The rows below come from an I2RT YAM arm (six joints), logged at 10 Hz.
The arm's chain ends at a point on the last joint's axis. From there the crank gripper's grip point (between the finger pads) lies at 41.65 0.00 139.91 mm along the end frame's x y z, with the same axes.
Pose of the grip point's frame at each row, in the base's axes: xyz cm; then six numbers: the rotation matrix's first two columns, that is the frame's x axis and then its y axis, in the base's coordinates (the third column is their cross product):
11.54 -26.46 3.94 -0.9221 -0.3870 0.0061 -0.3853 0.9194 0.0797
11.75 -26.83 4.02 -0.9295 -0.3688 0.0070 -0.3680 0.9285 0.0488
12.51 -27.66 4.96 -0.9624 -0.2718 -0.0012 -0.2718 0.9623 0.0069
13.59 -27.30 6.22 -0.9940 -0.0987 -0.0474 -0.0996 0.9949 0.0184
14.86 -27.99 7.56 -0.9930 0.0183 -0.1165 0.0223 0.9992 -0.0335
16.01 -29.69 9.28 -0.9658 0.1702 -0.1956 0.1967 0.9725 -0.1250
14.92 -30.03 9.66 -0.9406 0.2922 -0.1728 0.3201 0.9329 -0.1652
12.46 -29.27 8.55 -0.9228 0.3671 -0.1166 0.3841 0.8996 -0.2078
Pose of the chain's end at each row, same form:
15.89 -25.84 17.86 -0.9221 -0.3870 0.0061 -0.3853 0.9194 0.0797
15.96 -25.89 17.96 -0.9295 -0.3688 0.0070 -0.3680 0.9285 0.0488
16.53 -26.63 18.96 -0.9624 -0.2718 -0.0012 -0.2718 0.9623 0.0069
17.10 -27.21 20.39 -0.9940 -0.0987 -0.0474 -0.0996 0.9949 0.0184
17.38 -27.56 21.93 -0.9930 0.0183 -0.1165 0.0223 0.9992 -0.0335
17.67 -28.17 23.70 -0.9658 0.1702 -0.1956 0.1967 0.9725 -0.1250
17.26 -28.30 23.97 -0.9406 0.2922 -0.1728 0.3201 0.9329 -0.1652
15.90 -27.49 22.62 -0.9228 0.3671 -0.1166 0.3841 0.8996 -0.2078

